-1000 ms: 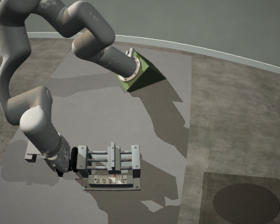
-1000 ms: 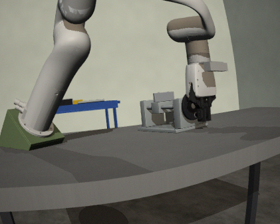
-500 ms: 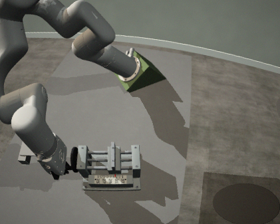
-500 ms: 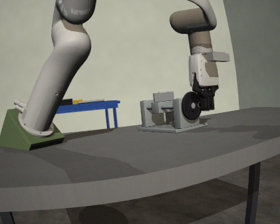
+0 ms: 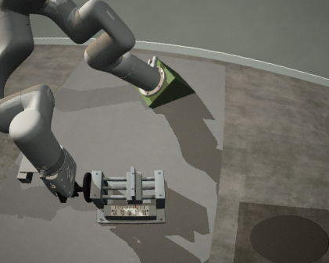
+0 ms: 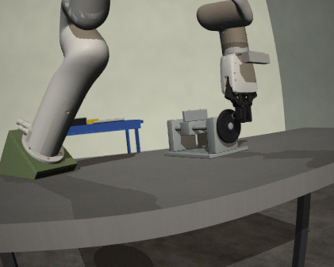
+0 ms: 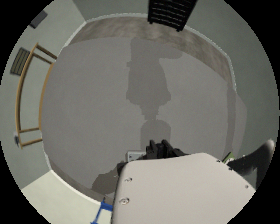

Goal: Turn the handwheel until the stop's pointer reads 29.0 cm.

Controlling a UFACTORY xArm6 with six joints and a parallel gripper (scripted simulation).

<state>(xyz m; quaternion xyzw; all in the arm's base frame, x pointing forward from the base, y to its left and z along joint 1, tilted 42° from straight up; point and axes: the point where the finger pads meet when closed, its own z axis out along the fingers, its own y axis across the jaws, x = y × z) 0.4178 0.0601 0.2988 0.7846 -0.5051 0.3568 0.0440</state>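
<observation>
My gripper is now 2 cm to the right of the black handwheel, 1 cm past it and 1 cm above it. The rest, counted from my hand: movable stop 16 cm to the left, 5 cm behind, 1 cm below.
</observation>
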